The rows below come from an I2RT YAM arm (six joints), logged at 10 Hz.
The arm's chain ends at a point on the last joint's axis. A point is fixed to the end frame.
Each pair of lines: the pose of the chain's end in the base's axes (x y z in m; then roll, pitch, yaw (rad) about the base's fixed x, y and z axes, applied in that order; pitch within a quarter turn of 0, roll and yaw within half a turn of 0), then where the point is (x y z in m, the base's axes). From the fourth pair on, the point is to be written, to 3 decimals.
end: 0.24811, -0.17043, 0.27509, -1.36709, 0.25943, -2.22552
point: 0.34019 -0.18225 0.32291
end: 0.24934, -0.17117, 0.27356, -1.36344, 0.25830, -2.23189
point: 0.34123 -0.18351 0.32161
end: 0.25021, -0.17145, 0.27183, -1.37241, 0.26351, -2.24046
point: 0.34219 -0.18482 0.31943
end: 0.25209, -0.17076, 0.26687, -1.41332, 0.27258, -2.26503
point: 0.345 -0.187 0.312
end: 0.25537, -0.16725, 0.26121, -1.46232, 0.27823, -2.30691
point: 0.349 -0.188 0.302
